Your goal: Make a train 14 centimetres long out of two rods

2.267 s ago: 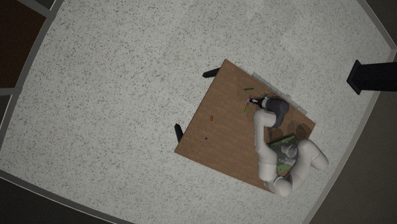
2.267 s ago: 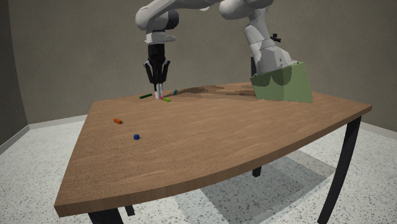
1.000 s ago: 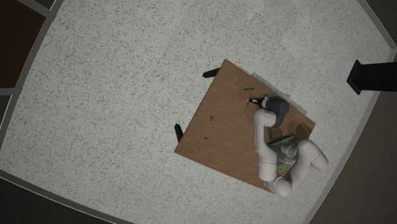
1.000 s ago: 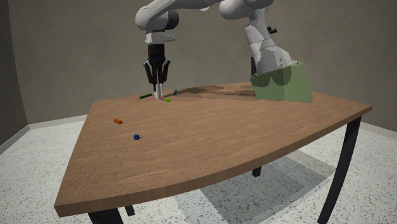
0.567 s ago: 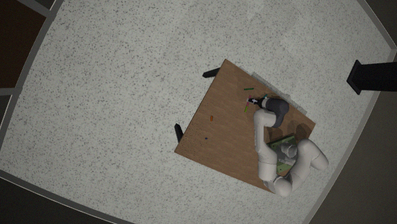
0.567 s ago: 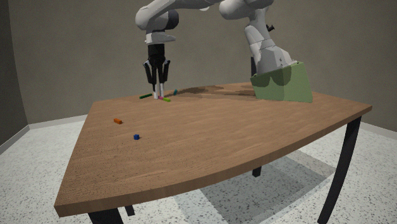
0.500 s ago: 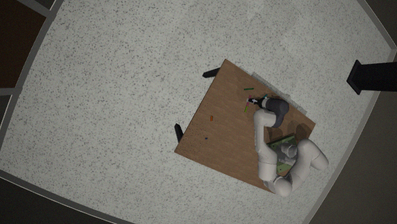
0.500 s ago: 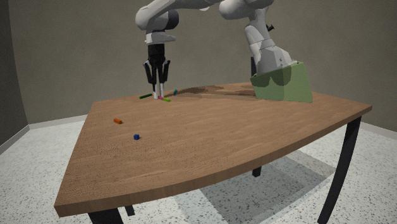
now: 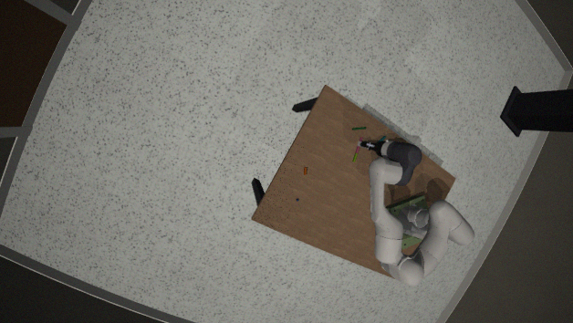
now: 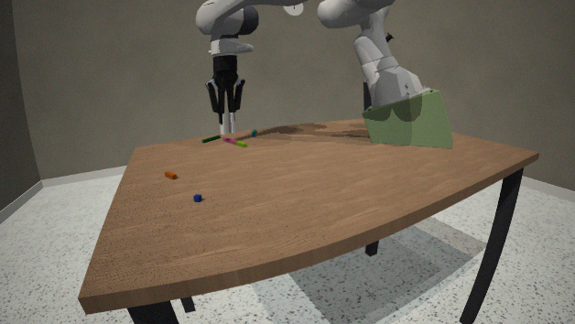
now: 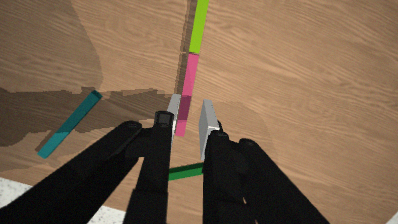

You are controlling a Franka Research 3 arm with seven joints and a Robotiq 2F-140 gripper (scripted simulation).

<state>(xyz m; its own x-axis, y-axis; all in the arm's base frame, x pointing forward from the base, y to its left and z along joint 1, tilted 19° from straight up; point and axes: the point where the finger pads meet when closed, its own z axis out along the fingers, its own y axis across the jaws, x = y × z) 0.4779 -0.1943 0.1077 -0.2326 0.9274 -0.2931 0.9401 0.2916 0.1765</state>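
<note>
Right now my hand is 1 cm past the pink rod and 6 cm above it. From my hand the other things lie so: lime rod 2 cm behind, 7 cm to the left, 6 cm below; then green rod 5 cm ahead, 7 cm to the right, 6 cm below; then turquoise rod 11 cm behind, 8 cm to the right, 6 cm below.
</note>
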